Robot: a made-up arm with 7 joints.
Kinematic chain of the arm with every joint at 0, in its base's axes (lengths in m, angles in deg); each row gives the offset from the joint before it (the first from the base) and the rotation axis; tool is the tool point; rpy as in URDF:
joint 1: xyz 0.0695 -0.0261 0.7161 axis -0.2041 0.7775 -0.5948
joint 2: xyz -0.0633 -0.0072 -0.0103 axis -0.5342 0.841 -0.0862
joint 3: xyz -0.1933 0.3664 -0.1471 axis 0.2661 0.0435 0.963
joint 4: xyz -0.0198 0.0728 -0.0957 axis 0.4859 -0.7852 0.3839
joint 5: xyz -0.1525 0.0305 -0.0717 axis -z
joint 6: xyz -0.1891 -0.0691 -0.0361 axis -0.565 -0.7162 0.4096
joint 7: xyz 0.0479 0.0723 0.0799 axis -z
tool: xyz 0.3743 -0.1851 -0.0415 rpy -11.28 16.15 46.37
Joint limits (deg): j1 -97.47..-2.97 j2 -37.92..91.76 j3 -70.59..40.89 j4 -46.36..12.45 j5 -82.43..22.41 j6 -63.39..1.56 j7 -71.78..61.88
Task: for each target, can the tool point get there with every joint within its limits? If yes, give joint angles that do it. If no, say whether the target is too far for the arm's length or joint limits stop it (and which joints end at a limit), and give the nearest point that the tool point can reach.
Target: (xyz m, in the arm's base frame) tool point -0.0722 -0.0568 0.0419
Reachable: yes | joints -52.00 57.57 -54.68 -12.41 -53.67 -31.40 -14.67
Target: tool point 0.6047 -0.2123 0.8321
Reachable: no: joint limits stop it (at a limit: joint 1, joint 3, joint 4, joint 6, joint 7) | nearest point 0.3352 -0.0518 0.4111 | short by 0.525 m
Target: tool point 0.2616 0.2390 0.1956
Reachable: yes | joints -78.29 -20.65 -48.90 -2.27 -65.70 -51.42 51.66
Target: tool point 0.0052 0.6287 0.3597
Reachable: yes | joints -77.52 -3.46 -49.48 -5.98 -42.05 -34.79 -53.13
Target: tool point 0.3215 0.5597 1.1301
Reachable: no: joint limits stop it (at a limit: joint 2, joint 3, joint 4, joint 6, joint 7) | nearest point 0.1315 0.5667 0.7249 | short by 0.448 m
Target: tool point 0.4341 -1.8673 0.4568
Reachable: no: too far | nearest point -0.0099 -0.6348 0.1852 | short by 1.338 m
